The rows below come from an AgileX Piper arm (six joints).
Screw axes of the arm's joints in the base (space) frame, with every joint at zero. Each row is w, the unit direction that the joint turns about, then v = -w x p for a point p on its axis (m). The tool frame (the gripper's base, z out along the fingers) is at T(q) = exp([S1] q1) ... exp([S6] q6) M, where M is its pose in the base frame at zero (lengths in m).
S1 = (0, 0, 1, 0, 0, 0)
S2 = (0, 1, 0, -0.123, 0, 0)
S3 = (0, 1, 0, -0.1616, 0, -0.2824)
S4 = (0.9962, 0, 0.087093, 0, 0.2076, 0)
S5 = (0, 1, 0, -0.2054, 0, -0.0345)
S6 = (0.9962, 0, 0.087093, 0, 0.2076, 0)
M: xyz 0.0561 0 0.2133 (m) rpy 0 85.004 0 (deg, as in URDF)
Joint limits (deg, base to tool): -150..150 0..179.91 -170..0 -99.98..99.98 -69.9..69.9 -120..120
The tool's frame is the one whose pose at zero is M.
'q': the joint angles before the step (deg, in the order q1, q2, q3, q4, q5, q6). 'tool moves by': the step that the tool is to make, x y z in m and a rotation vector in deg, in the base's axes. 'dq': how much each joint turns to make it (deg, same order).
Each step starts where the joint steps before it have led.
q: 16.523 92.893 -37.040 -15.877 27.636 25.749
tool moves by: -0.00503 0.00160 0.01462 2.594 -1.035 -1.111
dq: -0.001 -3.665 0.000 4.772 1.665 -2.838
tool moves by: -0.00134 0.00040 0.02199 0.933 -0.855 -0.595
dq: 0.001 -3.844 -2.023 2.271 4.705 -1.630
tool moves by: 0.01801 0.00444 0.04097 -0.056 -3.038 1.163
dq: 0.001 -1.941 -8.484 0.534 7.385 -2.476
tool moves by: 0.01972 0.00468 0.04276 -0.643 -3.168 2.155
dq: -0.001 0.001 -10.002 0.001 6.888 -3.254
